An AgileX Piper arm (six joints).
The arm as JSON. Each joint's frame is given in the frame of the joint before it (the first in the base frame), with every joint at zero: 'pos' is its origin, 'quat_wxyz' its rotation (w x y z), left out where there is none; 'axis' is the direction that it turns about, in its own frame. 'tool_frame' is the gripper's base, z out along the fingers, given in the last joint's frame.
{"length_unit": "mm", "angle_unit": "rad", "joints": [
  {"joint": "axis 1", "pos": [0.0, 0.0, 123.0], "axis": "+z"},
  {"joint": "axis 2", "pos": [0.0, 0.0, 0.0], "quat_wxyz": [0.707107, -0.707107, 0.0, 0.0], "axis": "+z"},
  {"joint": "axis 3", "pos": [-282.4, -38.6, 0.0], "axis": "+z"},
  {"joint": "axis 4", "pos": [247.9, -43.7, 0.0], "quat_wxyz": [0.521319, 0.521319, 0.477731, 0.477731], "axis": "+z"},
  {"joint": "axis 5", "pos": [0.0, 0.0, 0.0], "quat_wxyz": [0.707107, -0.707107, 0.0, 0.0], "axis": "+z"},
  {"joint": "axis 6", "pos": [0.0, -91.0, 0.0], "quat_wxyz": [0.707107, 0.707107, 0.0, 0.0], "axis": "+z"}
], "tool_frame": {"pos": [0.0, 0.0, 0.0]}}
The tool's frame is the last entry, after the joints.
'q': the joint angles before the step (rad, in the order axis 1, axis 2, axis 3, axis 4, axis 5, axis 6). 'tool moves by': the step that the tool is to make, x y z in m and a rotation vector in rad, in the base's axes. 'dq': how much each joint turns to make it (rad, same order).
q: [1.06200 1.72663 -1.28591 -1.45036 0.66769 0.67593]
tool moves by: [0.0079 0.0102 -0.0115 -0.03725 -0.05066 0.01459]
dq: [-0.00306 0.05535 -0.01578 -0.10515 0.00415 0.05179]
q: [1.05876 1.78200 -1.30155 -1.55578 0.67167 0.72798]
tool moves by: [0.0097 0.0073 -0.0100 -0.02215 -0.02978 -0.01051]
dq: [-0.00916 0.05260 -0.02607 -0.06019 0.01614 0.03458]
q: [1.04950 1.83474 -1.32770 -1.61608 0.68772 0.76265]
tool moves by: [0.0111 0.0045 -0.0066 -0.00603 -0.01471 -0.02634]
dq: [-0.01467 0.04536 -0.03542 -0.02288 0.01778 0.01739]
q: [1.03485 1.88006 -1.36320 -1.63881 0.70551 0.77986]
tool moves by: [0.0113 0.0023 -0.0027 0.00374 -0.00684 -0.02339]
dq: [-0.01883 0.03410 -0.03818 -0.00430 0.00595 0.00347]
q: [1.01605 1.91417 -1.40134 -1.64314 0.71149 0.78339]
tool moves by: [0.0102 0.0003 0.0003 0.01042 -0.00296 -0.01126]
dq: [-0.02096 0.02080 -0.03170 -0.00140 -0.01013 0.00034]
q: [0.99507 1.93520 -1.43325 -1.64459 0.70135 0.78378]
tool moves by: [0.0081 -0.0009 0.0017 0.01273 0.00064 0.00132]
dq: [-0.01995 0.00989 -0.02171 -0.00165 -0.02258 0.00019]
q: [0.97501 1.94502 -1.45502 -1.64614 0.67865 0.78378]
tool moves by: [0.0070 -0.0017 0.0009 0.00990 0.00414 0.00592]
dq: [-0.01934 0.00610 -0.01390 -0.00152 -0.02686 0.00005]
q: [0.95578 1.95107 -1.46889 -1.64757 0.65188 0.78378]
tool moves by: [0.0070 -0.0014 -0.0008 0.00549 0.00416 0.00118]
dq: [-0.01764 0.01036 -0.01406 -0.00095 -0.01998 -0.00022]
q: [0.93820 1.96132 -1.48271 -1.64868 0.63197 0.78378]
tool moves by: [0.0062 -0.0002 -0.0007 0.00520 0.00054 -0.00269]
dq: [-0.01296 0.01318 -0.01788 -0.00064 -0.01088 0.00001]
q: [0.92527 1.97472 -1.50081 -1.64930 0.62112 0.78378]
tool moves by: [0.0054 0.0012 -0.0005 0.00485 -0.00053 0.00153]
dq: [-0.00961 0.01471 -0.02102 -0.00009 -0.01141 -0.00214]
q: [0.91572 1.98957 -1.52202 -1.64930 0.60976 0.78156]
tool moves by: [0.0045 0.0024 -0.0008 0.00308 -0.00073 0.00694]
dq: [-0.00665 0.01573 -0.02175 -0.00075 -0.01333 -0.00370]
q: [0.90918 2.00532 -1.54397 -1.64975 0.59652 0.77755]
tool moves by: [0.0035 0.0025 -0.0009 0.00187 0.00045 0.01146]
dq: [-0.00523 0.01332 -0.01812 -0.00118 -0.01633 -0.00418]
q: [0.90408 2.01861 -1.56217 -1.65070 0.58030 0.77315]
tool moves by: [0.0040 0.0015 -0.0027 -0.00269 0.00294 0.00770]
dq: [-0.00694 0.01438 -0.01397 -0.00098 -0.01412 -0.00442]
